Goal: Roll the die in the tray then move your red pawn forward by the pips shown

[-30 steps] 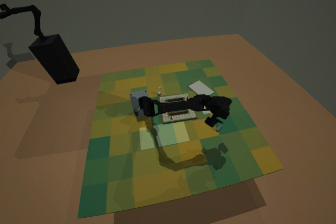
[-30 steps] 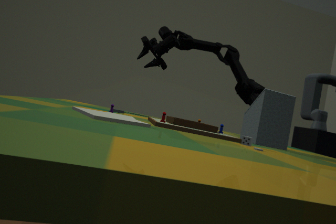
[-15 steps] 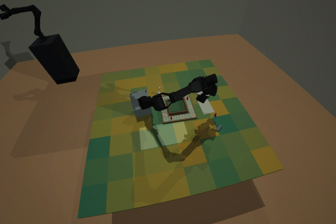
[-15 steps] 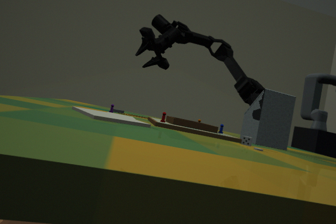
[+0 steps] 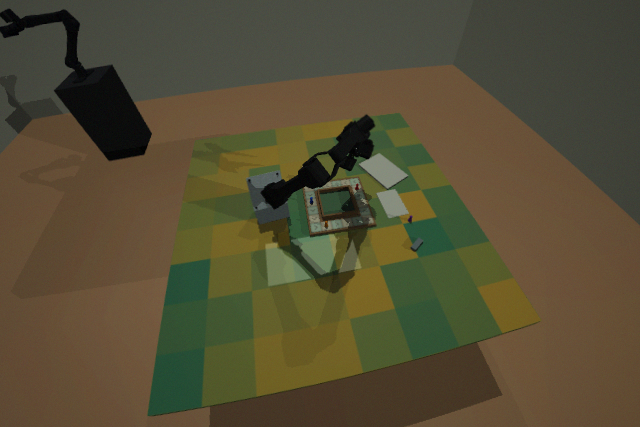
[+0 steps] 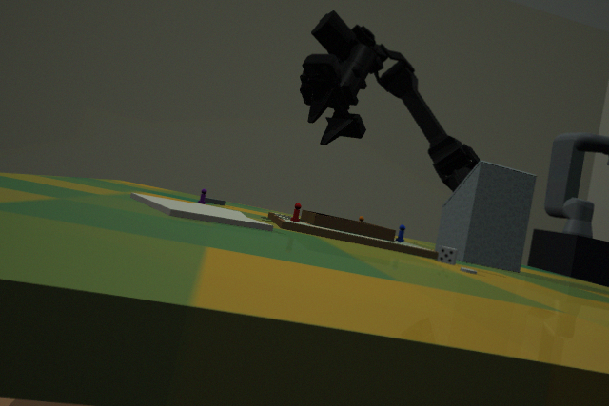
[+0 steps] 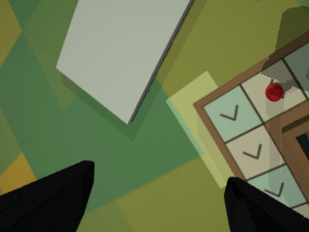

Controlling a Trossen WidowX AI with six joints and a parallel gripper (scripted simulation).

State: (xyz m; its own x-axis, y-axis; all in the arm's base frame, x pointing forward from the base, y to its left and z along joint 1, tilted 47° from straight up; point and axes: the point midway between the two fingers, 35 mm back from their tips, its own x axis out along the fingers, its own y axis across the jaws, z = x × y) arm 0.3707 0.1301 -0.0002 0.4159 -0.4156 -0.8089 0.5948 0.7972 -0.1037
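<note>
Now: gripper tip 24 cm past the white die, 8 cm to the right of it and 16 cm above it. From my gripper tip the other things lie so: blue pawn 23 cm behind, 8 cm to the right, 14 cm below; then orange pawn 19 cm behind, 22 cm to the right, 14 cm below; then red pawn 5 cm to the right, 14 cm below.
</note>
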